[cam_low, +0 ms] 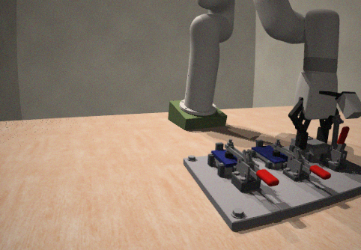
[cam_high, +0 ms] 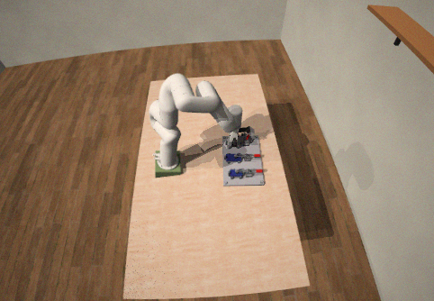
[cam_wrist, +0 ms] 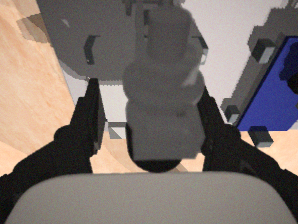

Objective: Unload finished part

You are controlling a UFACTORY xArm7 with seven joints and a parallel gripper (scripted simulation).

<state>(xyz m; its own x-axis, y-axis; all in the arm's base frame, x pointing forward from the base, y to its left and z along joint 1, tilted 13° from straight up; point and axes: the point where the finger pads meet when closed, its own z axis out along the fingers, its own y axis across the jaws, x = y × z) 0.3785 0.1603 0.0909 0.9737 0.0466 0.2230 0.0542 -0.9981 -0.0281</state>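
The blue blank lies 110 mm to the right of my hand and 20 mm below it. Also, from my hand: grey fixture plate: 50 mm ahead, 110 mm to the right, 40 mm below; then grey finished part: 10 mm behind, 10 mm below.
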